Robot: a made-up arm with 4 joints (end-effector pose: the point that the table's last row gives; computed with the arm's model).
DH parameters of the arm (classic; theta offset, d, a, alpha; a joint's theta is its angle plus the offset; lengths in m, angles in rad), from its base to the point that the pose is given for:
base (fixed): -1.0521 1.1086 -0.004 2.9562
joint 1: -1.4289 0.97 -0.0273 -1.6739
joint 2: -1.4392 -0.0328 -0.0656 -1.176
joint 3: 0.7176 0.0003 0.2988 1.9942
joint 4: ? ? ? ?
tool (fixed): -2.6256 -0.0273 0 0
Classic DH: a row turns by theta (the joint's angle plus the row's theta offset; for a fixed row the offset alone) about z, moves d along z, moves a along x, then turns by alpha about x.
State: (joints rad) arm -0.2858 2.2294 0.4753 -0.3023
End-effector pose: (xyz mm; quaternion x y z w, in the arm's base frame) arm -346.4 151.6 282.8 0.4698 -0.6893 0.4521 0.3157
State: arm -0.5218 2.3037 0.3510 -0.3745
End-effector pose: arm -364.3 102.1 311.1 0.5250 -0.6654 0.4534 0.2756
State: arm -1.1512 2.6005 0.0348 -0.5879
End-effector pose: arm -352.2 -55.1 381.2 0.6802 -0.5847 0.4175 0.1452
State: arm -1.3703 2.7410 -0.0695 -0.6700
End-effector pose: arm -320.5 -112.4 399.8 0.7368 -0.5471 0.3856 0.0955
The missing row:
joint 4: -1.3009 0.0397 -0.0191 2.098
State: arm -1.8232 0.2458 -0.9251 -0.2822
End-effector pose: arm -121.0 -36.4 -90.5 -0.1112 -0.1934 0.7555 0.6160
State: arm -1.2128 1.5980 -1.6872 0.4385
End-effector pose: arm 68.5 -44.2 43.5 0.0142 -0.6526 -0.1476 0.7430
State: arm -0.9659 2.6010 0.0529 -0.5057
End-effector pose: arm -350.2 -17.3 375.3 0.6407 -0.6385 0.3868 0.1793
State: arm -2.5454 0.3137 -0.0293 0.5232
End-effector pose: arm -328.4 -217.3 16.4 0.4285 -0.0386 0.7939 0.4297
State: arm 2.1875 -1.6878 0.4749 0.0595
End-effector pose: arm 109.8 -36.3 -31.0 0.3984 0.3204 -0.8462 0.1506
